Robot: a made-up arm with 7 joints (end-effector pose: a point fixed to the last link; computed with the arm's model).
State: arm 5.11 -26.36 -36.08 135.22 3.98 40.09 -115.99
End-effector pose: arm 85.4 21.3 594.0 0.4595 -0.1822 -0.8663 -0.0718
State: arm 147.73 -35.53 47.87 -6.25 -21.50 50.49 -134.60
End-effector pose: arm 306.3 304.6 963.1 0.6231 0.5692 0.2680 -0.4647
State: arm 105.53 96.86 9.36 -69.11 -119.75 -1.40 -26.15
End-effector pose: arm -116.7 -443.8 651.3 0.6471 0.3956 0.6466 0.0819
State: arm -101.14 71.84 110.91 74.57 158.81 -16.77 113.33
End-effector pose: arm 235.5 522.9 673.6 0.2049 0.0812 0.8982 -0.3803
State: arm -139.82 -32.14 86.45 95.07 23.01 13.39 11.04
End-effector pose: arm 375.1 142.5 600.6 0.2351 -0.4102 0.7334 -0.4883
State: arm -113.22 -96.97 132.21 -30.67 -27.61 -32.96 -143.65
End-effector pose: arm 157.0 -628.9 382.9 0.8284 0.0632 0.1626 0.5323
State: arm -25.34 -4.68 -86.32 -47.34 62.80 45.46 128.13
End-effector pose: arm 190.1 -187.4 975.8 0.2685 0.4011 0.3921 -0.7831
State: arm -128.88 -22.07 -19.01 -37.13 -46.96 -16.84 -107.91
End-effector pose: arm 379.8 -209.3 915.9 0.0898 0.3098 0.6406 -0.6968
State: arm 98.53 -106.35 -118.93 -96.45 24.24 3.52 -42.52
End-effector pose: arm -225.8 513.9 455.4 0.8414 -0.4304 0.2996 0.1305
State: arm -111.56 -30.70 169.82 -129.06 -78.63 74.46 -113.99
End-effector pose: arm 39.0 87.6 710.1 0.3398 -0.2381 0.8514 -0.3210
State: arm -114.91 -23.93 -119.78 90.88 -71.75 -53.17 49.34
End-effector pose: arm -108.8 -359.1 682.8 0.4425 -0.8467 0.0856 0.2827
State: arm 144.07 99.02 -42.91 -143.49 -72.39 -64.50 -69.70
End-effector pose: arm -214.2 84.8 431.1 0.6711 -0.3330 -0.0033 -0.6623
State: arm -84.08 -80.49 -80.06 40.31 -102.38 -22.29 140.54
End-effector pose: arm -234.1 -560.2 551.3 0.8826 0.0311 0.2847 0.3729
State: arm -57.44 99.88 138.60 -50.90 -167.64 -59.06 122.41
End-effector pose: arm 234.4 532.0 128.2 0.5839 -0.1080 0.2149 -0.7754
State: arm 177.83 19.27 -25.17 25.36 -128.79 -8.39 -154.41
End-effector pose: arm -335.2 6.2 975.1 0.7921 -0.4292 0.2770 0.3340
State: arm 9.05 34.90 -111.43 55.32 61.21 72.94 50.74
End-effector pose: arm 343.8 128.3 744.7 0.3994 -0.4043 0.2764 -0.7750
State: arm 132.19 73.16 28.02 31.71 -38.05 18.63 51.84
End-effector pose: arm -504.2 -342.8 365.6 0.7428 -0.5366 -0.3537 0.1878
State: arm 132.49 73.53 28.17 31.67 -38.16 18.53 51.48
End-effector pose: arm -506.2 -340.1 362.1 0.7426 -0.5390 -0.3528 0.1831
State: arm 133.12 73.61 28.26 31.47 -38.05 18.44 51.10
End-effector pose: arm -510.4 -334.9 362.2 0.7430 -0.5425 -0.3484 0.1794
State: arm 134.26 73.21 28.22 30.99 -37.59 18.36 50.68
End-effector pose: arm -518.1 -325.9 368.4 0.7442 -0.5480 -0.3382 0.1774
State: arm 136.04 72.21 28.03 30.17 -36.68 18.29 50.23
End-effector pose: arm -529.8 -311.6 382.2 0.7465 -0.5554 -0.3205 0.1777
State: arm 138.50 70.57 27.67 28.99 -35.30 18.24 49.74
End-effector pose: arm -544.8 -290.9 404.4 0.7500 -0.5642 -0.2944 0.1801
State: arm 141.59 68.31 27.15 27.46 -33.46 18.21 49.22
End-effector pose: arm -561.6 -263.1 434.8 0.7551 -0.5732 -0.2596 0.1842
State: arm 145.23 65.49 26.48 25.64 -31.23 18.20 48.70
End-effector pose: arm -577.8 -228.0 472.9 0.7615 -0.5808 -0.2163 0.1894
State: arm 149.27 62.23 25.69 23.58 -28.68 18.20 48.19
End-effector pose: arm -590.6 -186.4 517.1 0.7693 -0.5854 -0.1657 0.1950
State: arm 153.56 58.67 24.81 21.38 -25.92 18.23 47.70
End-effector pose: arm -597.6 -139.6 565.4 0.7779 -0.5856 -0.1096 0.1998
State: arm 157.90 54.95 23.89 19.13 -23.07 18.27 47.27
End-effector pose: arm -596.9 -90.6 615.5 0.7868 -0.5806 -0.0505 0.2033
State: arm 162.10 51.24 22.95 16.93 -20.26 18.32 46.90
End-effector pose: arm -588.1 -42.6 664.8 0.7951 -0.5706 0.0086 0.2053
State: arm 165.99 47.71 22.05 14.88 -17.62 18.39 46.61
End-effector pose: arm -572.6 1.5 710.6 0.8022 -0.5567 0.0645 0.2057
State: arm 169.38 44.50 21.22 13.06 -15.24 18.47 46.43
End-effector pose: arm -552.6 38.8 751.1 0.8080 -0.5404 0.1144 0.2050
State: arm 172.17 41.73 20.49 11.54 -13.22 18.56 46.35
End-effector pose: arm -531.3 68.3 784.8 0.8122 -0.5238 0.1563 0.2037
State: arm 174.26 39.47 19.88 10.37 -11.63 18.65 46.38
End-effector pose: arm -511.6 89.4 811.1 0.8150 -0.5089 0.1890 0.2027
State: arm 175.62 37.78 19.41 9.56 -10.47 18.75 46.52
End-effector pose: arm -495.9 102.7 829.9 0.8169 -0.4969 0.2117 0.2024
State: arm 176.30 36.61 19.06 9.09 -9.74 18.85 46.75
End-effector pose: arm -485.0 109.4 842.2 0.8179 -0.4888 0.2254 0.2032
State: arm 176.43 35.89 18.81 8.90 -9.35 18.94 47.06
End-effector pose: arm -478.9 110.9 849.1 0.8186 -0.4840 0.2316 0.2051
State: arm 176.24 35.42 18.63 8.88 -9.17 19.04 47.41
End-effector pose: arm -475.5 109.7 853.0 0.8190 -0.4813 0.2335 0.2076
